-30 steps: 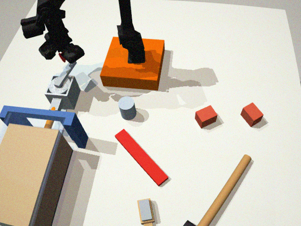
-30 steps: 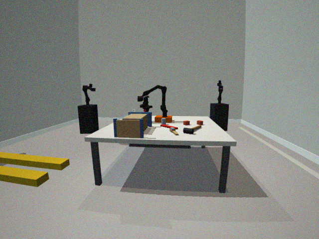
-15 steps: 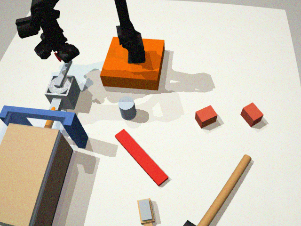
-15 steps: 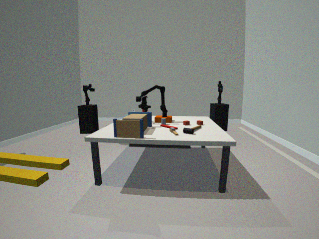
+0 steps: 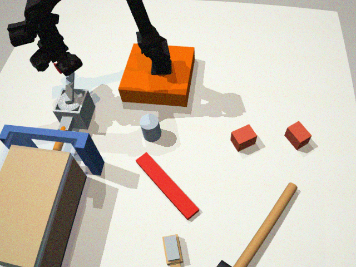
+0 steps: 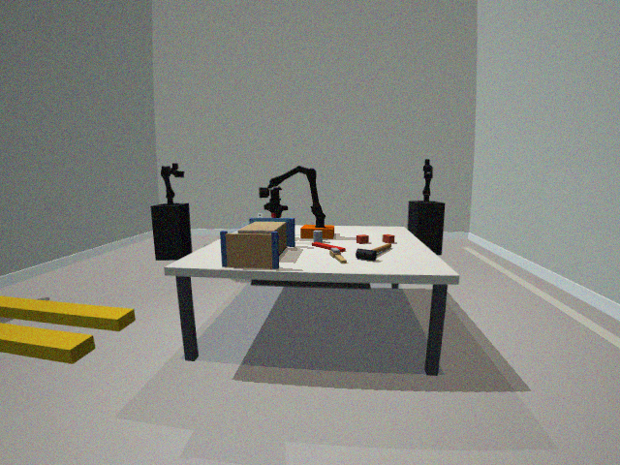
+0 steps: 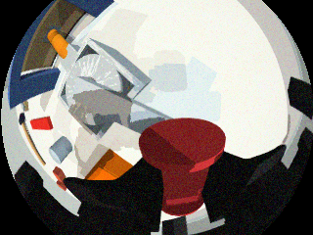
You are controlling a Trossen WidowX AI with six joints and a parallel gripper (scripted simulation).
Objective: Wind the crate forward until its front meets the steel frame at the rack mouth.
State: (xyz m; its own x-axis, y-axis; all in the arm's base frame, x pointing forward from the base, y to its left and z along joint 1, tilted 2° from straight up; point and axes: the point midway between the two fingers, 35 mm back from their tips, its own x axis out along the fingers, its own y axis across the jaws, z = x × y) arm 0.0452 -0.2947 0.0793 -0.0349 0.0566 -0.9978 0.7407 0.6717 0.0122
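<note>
My gripper tip is 4 cm short of the winch handle, 1 cm to the right of it and 1 cm above it. Round my gripper tip: red knob: 2 cm above; then flat red bar: 35 cm ahead, 31 cm to the left, 10 cm below; then grey winch: 8 cm ahead, 1 cm to the left, 8 cm below.
</note>
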